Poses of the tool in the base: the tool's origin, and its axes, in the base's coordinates. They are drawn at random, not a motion.
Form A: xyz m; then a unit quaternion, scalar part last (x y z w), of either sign.
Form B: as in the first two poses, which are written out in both.
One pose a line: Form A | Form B
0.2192, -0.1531, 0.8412, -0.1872, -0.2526, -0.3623, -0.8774 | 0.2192, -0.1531, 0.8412, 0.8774, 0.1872, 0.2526, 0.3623
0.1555, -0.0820, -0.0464, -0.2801, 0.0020, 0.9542, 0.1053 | 0.1555, -0.0820, -0.0464, 0.1053, -0.2801, 0.0020, 0.9542
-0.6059, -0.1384, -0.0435, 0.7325, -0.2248, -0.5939, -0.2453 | -0.6059, -0.1384, -0.0435, 0.2453, -0.7325, 0.2248, 0.5939
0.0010, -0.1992, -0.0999, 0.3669, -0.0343, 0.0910, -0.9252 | 0.0010, -0.1992, -0.0999, 0.9252, -0.3669, 0.0343, -0.0910
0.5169, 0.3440, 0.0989, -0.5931, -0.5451, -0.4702, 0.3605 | 0.5169, 0.3440, 0.0989, 0.3605, -0.5931, -0.5451, -0.4702
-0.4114, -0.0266, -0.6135, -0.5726, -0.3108, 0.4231, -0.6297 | -0.4114, -0.0266, -0.6135, 0.6297, 0.5726, 0.3108, -0.4231
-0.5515, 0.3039, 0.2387, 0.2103, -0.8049, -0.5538, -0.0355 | -0.5515, 0.3039, 0.2387, 0.0355, -0.2103, 0.8049, 0.5538
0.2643, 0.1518, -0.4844, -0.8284, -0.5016, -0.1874, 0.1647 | 0.2643, 0.1518, -0.4844, 0.1647, -0.8284, -0.5016, -0.1874
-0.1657, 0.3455, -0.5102, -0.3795, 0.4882, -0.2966, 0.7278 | -0.1657, 0.3455, -0.5102, 0.7278, -0.3795, 0.4882, -0.2966
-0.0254, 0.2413, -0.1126, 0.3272, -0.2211, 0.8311, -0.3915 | -0.0254, 0.2413, -0.1126, 0.3915, -0.3272, 0.2211, -0.8311
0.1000, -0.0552, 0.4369, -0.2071, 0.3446, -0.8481, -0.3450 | 0.1000, -0.0552, 0.4369, 0.3450, 0.2071, -0.3446, 0.8481
